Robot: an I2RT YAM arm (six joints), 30 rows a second.
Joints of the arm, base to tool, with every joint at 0 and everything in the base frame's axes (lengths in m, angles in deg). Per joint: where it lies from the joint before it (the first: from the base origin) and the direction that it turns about. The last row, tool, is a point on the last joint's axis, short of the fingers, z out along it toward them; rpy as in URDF.
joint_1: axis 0 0 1 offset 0 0 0.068
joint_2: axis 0 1 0 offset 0.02 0.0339 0.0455
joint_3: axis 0 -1 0 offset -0.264 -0.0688 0
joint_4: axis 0 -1 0 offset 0.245 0.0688 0.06
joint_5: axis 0 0 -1 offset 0.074 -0.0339 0.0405
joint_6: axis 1 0 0 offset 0.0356 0 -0.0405
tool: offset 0 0 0 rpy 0 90 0
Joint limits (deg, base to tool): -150..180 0..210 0..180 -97..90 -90..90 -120..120
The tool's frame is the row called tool.
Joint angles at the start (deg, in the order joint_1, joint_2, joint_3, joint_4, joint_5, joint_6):
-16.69, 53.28, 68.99, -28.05, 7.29, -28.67
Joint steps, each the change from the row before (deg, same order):
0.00, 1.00, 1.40, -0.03, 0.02, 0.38
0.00, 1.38, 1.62, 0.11, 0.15, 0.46
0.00, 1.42, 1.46, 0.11, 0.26, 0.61
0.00, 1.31, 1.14, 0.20, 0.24, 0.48
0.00, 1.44, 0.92, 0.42, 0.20, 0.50
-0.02, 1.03, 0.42, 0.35, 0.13, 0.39
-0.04, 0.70, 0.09, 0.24, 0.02, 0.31
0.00, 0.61, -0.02, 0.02, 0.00, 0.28
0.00, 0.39, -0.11, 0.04, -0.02, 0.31
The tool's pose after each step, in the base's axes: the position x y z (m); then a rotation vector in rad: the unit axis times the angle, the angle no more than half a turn. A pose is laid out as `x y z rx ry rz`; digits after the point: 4 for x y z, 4 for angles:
0.1822 -0.0593 0.4308 -0.0905 1.8267 -0.6739
0.1867 -0.0608 0.4360 -0.0804 1.8204 -0.6717
0.1919 -0.0625 0.4401 -0.0669 1.8176 -0.6687
0.1971 -0.0642 0.4427 -0.0561 1.8169 -0.6665
0.2035 -0.0663 0.4439 -0.0458 1.8184 -0.6631
0.2086 -0.0680 0.4435 -0.0382 1.8228 -0.6597
0.2123 -0.0693 0.4420 -0.0332 1.8289 -0.6555
0.2157 -0.0703 0.4397 -0.0300 1.8393 -0.6502
0.2180 -0.0710 0.4377 -0.0263 1.8469 -0.6447

